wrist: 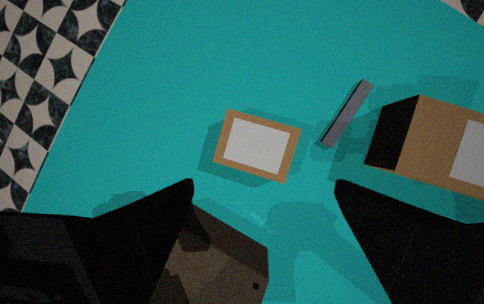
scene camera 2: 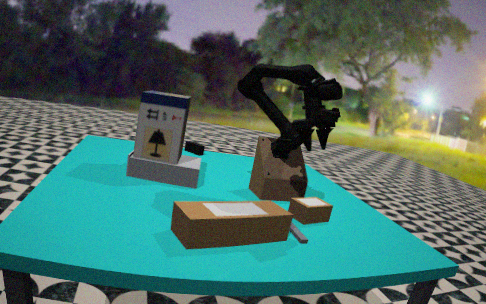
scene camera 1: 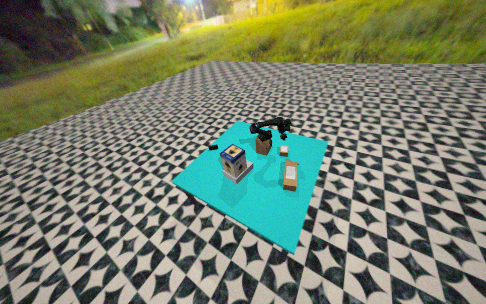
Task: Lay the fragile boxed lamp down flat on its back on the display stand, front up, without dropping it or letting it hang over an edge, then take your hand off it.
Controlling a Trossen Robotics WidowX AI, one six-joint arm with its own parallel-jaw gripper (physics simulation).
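Places are measured from the arm's base along level axes (x back, y right, z up), in metres.
Pixels of known places: gripper, fingertip midpoint: (wrist: 263,185) (scene camera 2: 316,150); arm's base, origin of the base link: (scene camera 2: 279,150) (scene camera 1: 261,138).
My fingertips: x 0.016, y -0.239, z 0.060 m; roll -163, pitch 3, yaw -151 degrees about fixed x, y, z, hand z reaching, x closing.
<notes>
For each thing: its top centre in the pictures, then the offset to it from my fingertips. Level surfaces: height alone.
- small brown box, middle of its top: (wrist: 255,145) (scene camera 2: 312,201) (scene camera 1: 284,148) dx +0.021, dy -0.016, dz -0.171 m
- long brown box, middle of its top: (scene camera 2: 235,209) (scene camera 1: 290,172) dx -0.301, dy -0.165, dz -0.151 m
- turquoise table, its level: dz -0.231 m
- thin grey bar, middle of its top: (wrist: 348,113) (scene camera 2: 296,230) dx -0.092, dy -0.142, dz -0.219 m
- small black block, middle of its top: (scene camera 2: 195,143) (scene camera 1: 212,146) dx -0.219, dy +0.816, dz -0.181 m
The boxed lamp (scene camera 1: 233,159) (scene camera 2: 161,128), white with a blue top band and lamp pictures, stands upright on the light grey display stand (scene camera 1: 244,174) (scene camera 2: 187,172). It is toward one end of the stand, and a bare part of the stand shows beside it. My gripper (scene camera 2: 316,148) (scene camera 1: 283,138) (wrist: 263,185) is open and empty. It hangs above the table near the small brown box, well apart from the lamp box. The lamp box and the stand do not show in the wrist view.
A small brown box (scene camera 1: 284,150) (scene camera 2: 311,209) (wrist: 256,146) and a long brown box (scene camera 1: 290,175) (scene camera 2: 232,225) (wrist: 435,145) lie on the turquoise table (scene camera 1: 260,215) (scene camera 2: 100,235) (wrist: 165,60). A thin grey bar (scene camera 2: 298,233) (wrist: 347,114) lies between them. A small black block (scene camera 1: 213,147) (scene camera 2: 194,147) is behind the stand.
</notes>
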